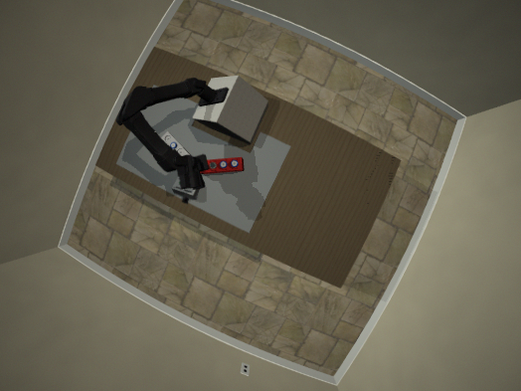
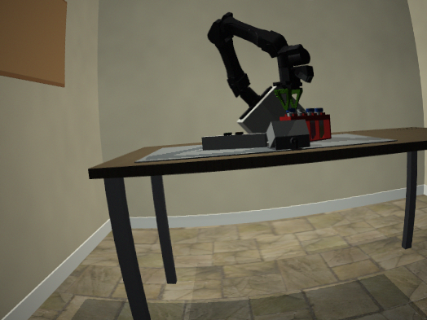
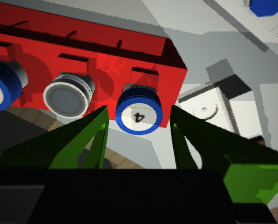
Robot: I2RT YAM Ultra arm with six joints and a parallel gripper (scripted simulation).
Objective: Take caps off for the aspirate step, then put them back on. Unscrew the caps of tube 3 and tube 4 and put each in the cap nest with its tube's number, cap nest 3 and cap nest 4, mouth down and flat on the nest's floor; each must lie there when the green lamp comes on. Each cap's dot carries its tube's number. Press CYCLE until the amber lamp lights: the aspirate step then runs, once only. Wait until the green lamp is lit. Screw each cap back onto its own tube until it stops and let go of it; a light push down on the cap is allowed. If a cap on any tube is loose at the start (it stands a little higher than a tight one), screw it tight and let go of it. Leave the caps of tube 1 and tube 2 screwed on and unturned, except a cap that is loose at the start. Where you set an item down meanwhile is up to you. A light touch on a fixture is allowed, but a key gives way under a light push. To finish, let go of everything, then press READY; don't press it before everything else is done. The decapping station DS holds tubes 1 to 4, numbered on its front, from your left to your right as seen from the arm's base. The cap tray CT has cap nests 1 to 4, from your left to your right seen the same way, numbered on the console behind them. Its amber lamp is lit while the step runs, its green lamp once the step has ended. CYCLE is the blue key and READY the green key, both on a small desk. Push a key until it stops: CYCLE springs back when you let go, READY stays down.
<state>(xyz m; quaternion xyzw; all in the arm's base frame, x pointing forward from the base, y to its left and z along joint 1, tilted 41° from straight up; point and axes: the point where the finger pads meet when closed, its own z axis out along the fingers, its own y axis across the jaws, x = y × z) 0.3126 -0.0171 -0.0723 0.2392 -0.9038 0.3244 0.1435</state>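
The cap 4 is 1 cm below my hand. Round my hand: blue key: 11 cm ahead, 5 cm to the right, 6 cm below; cap 2: 4 cm behind, 10 cm to the left, 1 cm below; green key: 11 cm ahead, 9 cm to the right, 6 cm below.
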